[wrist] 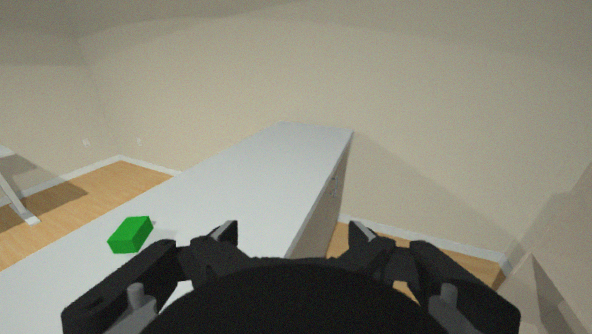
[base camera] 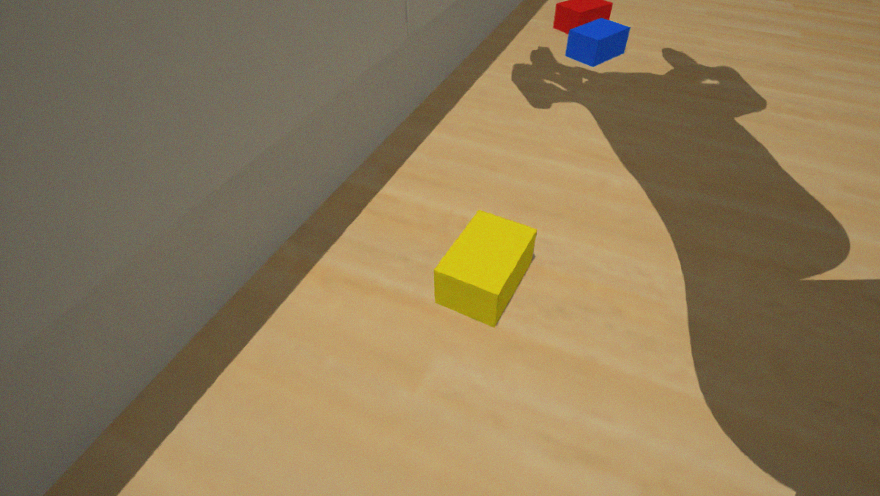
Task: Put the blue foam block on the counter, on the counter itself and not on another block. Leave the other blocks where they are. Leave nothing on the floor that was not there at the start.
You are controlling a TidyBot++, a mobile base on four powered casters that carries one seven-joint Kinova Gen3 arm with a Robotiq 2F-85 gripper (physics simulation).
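Places are measured from the arm's base along level axes (x down, y ahead, z right), in centimetres.
Pixels of known places: gripper, fingertip midpoint: (wrist: 293, 233).
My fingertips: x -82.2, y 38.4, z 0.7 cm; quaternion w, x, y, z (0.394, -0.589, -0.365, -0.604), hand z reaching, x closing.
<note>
For each thing: its top centre in the pictures, then the offset to it from my fingertips. Level surfaces: height alone.
- blue foam block, middle of its top: (base camera: 600, 28) dx +117.3, dy +54.7, dz +27.6 cm
- red block, middle of its top: (base camera: 584, 3) dx +117.3, dy +67.7, dz +28.1 cm
- yellow block, middle of its top: (base camera: 487, 248) dx +117.3, dy +2.4, dz +3.7 cm
- green block, middle of its top: (wrist: 128, 227) dx +26.3, dy +29.1, dz -41.9 cm
- white counter, its level: dx +30.8 cm
The blue foam block (base camera: 596, 43) lies on the wooden floor near the top of the base camera view, in front of the red block (base camera: 579, 15), which it partly hides. A yellow block (base camera: 483, 268) lies on the floor nearer the base. A green block (wrist: 130, 235) lies on the white counter (wrist: 260, 175) in the wrist view. My gripper (wrist: 293, 233) is open, with no block between its fingers, and shows above the counter's edge area. The blue block does not show in the wrist view.
The grey side of a cabinet (base camera: 184, 123) runs along the left of the base camera view. The arm's shadow falls on the floor at the right. A white leg (wrist: 15, 200) of some furniture stands at the far left, and a beige shape (wrist: 530, 295) stands at the lower right.
</note>
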